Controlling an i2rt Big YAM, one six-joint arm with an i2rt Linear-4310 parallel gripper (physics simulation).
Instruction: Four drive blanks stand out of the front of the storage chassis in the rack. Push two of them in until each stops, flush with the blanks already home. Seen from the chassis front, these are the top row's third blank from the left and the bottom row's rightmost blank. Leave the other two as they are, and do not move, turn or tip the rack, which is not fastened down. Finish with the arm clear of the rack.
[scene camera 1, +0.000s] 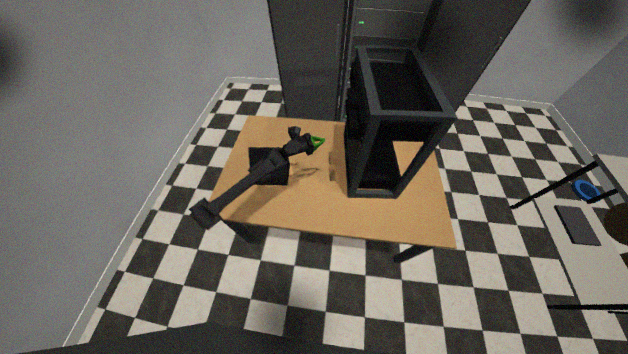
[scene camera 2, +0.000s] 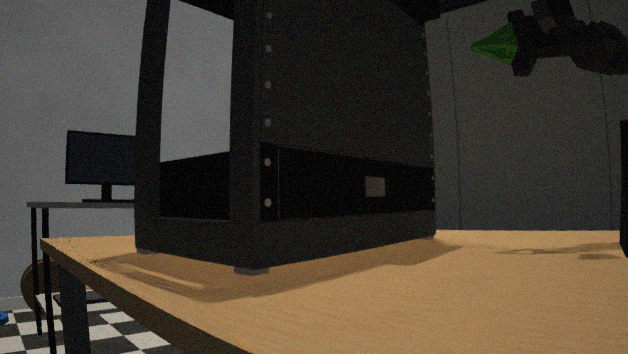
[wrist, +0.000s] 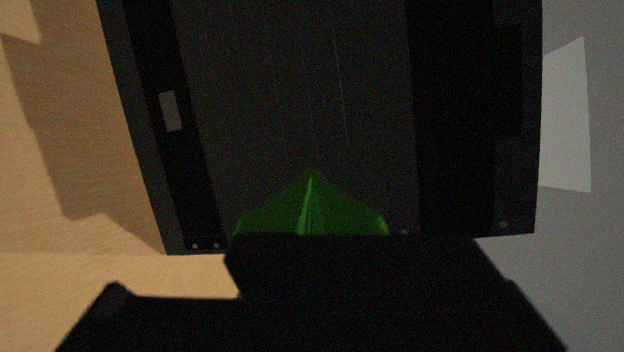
dark rack: scene camera 1; scene camera 2 331, 152; wrist
same spot on dark rack: (wrist: 443, 112) = (scene camera 1: 346, 113)
